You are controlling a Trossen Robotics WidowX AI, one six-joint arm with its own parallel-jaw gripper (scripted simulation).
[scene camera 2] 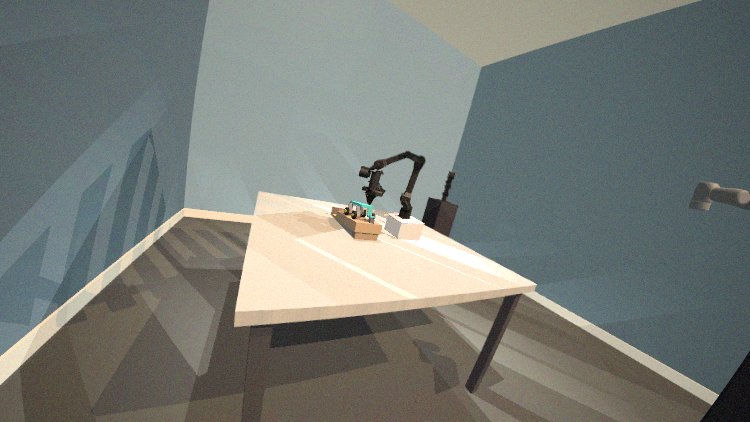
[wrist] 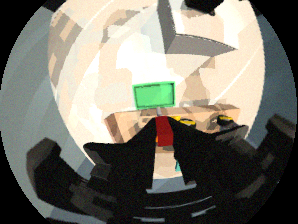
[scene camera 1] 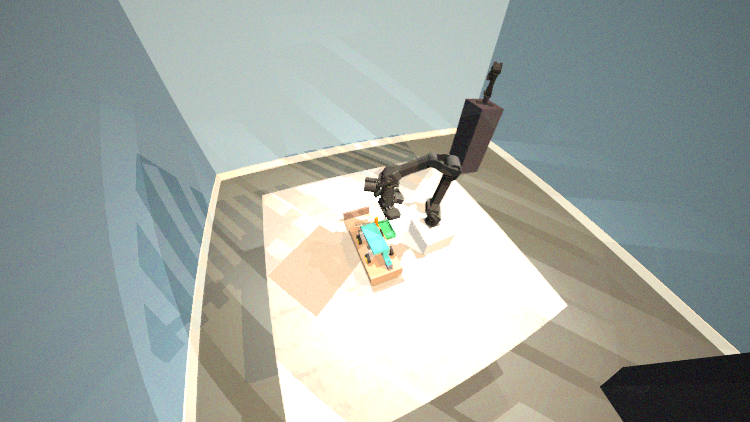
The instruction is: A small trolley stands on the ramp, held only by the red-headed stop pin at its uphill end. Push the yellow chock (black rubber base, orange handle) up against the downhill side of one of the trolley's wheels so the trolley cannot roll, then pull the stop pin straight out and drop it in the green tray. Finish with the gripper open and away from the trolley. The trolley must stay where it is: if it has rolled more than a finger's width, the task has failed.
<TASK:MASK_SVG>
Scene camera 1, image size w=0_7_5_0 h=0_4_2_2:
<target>cyan trolley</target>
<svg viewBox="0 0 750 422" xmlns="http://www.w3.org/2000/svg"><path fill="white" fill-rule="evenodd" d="M361 226L362 231L359 232L359 236L356 236L356 240L359 245L362 244L362 241L367 240L371 248L368 254L364 255L366 262L371 263L371 259L375 259L375 255L383 253L383 259L386 264L393 264L388 255L394 256L395 253L390 244L385 242L382 229L379 226L377 227L375 222Z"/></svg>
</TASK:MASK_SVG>
